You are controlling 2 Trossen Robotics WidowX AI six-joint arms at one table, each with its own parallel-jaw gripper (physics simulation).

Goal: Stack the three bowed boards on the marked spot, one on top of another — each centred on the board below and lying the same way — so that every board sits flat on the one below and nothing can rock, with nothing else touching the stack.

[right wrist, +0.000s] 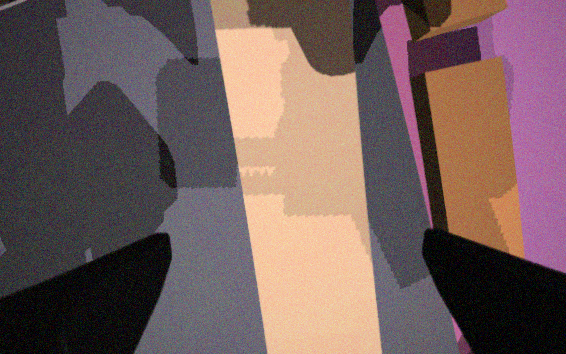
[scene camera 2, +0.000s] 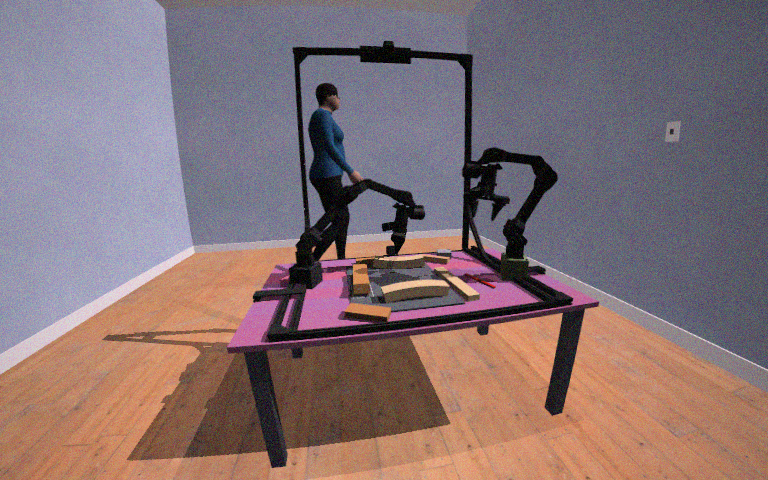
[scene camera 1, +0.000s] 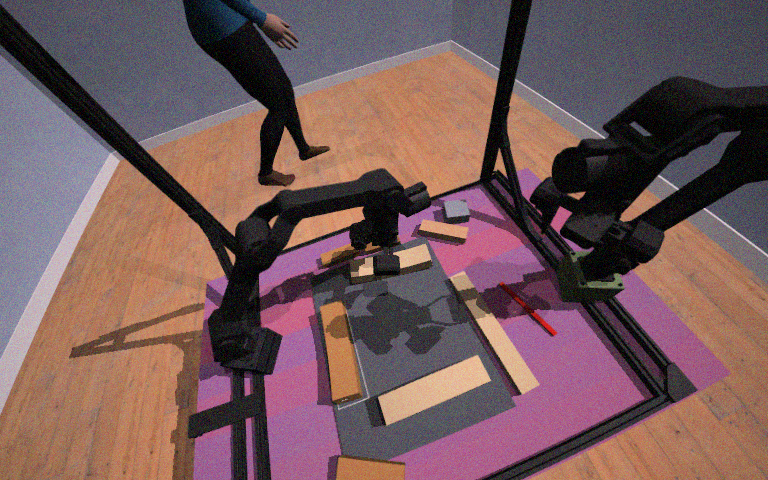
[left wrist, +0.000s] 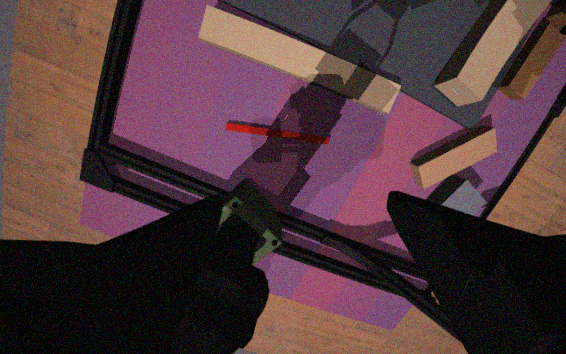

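Pixels of known places: left gripper, fingertip midpoint: [scene camera 2: 482, 219] [scene camera 1: 566, 246] [left wrist: 304, 201]; right gripper, fingertip midpoint: [right wrist: 297, 243] [scene camera 2: 396, 251] [scene camera 1: 384, 257] [left wrist: 545, 1]; left arm's base, link origin: [scene camera 2: 514, 256] [scene camera 1: 595, 268] [left wrist: 235, 240]; right arm's base, link origin: [scene camera 2: 305, 265] [scene camera 1: 243, 346].
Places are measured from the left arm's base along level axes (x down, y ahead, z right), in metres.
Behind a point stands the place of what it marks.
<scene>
An orange board [scene camera 1: 341, 353] @[x 0.049, y 0.604, z -0.231 m] [scene camera 2: 360, 279] @[x 0.047, y 0.599, z -0.260 m] lies within the white-outlined spot [scene camera 1: 353, 402] @[x 0.087, y 0.564, z -0.331 m] at the mat's left; its bow is hard to see. A pale bowed board [scene camera 1: 434, 389] @[x 0.036, y 0.379, z -0.286 m] [scene camera 2: 414, 290] @[x 0.049, y 0.378, z -0.315 m], arched upward, lies on the mat's front part. Another pale bowed board [scene camera 1: 415, 257] @[x 0.041, y 0.439, z 0.043 m] [left wrist: 477, 67] @[x 0.040, y 0.433, z 0.043 m] [right wrist: 312, 275] @[x 0.046, y 0.491, z 0.033 m] lies at the mat's back. My right gripper [right wrist: 297, 243] @[x 0.007, y 0.520, z 0.019 m] [scene camera 2: 395, 249] @[x 0.007, y 0.520, z 0.019 m] is open above this back board; in the right wrist view its fingers stand on either side of it, with nothing held. My left gripper [left wrist: 304, 201] @[x -0.165, y 0.145, z -0.047 m] [scene camera 2: 492, 208] @[x -0.165, y 0.145, z -0.047 m] is open and empty, high above the table's right side.
A long pale plank [scene camera 1: 501, 339] @[x 0.071, y 0.223, z -0.161 m] [left wrist: 265, 42] @[x 0.070, y 0.221, z -0.184 m] lies along the mat's right edge, with a red stick [scene camera 1: 527, 309] @[x 0.087, y 0.145, z -0.077 m] beyond. Orange blocks [scene camera 1: 370, 468] [right wrist: 470, 150] lie in front of and behind the mat. A short pale block [scene camera 1: 443, 231] @[x 0.066, y 0.359, z 0.153 m] and grey block [scene camera 1: 455, 211] @[x 0.057, y 0.321, z 0.227 m] lie at the back.
</scene>
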